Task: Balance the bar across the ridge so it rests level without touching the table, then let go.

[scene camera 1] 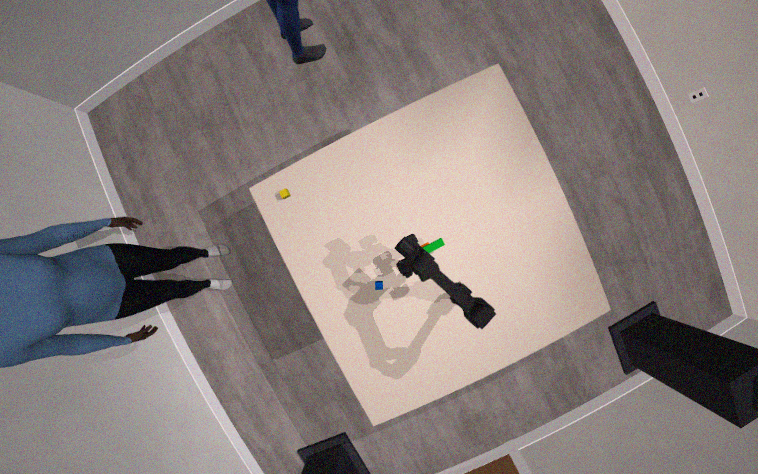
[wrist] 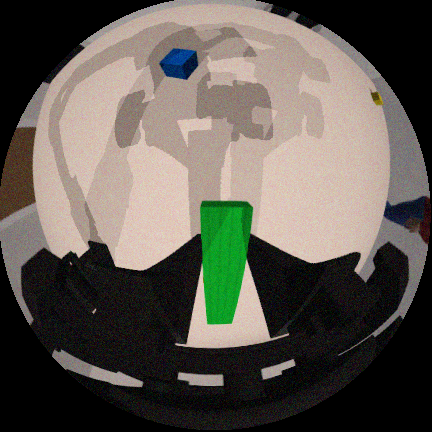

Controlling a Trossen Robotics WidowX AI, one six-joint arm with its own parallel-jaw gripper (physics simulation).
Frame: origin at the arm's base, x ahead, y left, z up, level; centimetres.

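Seen in the pictures: gripper, between the fingertips: [wrist: 223, 238]; arm's base, origin of its link: [wrist: 101, 255].
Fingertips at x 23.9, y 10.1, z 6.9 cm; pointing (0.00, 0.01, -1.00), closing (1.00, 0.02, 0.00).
Offsets run from my fingertips to a thing's top centre. "pt": to the spot under its first point. Level surfaces: height alone.
The green bar {dz +1.3, dx +0.1, dy -5.0 cm} [scene camera 1: 434, 245] [wrist: 226, 270] is between the fingers of my gripper [scene camera 1: 414, 256] [wrist: 223, 238], which is shut on it. In the wrist view the bar runs lengthwise between the two black fingers, its near end wide and its far end narrower. In the scene view one end sticks out right of the gripper, and the arm hides the rest. A small orange sliver, seemingly the ridge {pt dz +1.1, dx +1.7, dy -5.4 cm} [scene camera 1: 425, 245], shows beside the bar, against the gripper's edge. The ridge does not show in the wrist view. Whether the bar touches the ridge or is level cannot be told.
A blue cube {dz -3.6, dx -5.6, dy +20.2 cm} [scene camera 1: 379, 285] [wrist: 179, 63] lies on the pale table {dz -6.9 cm} [scene camera 1: 503, 167] [wrist: 325, 185], left of and below the gripper in the scene view, within the arm's shadow. A yellow block {dz -3.6, dx +50.1, dy +39.9 cm} [scene camera 1: 284, 193] [wrist: 377, 97] lies near the table's left corner.
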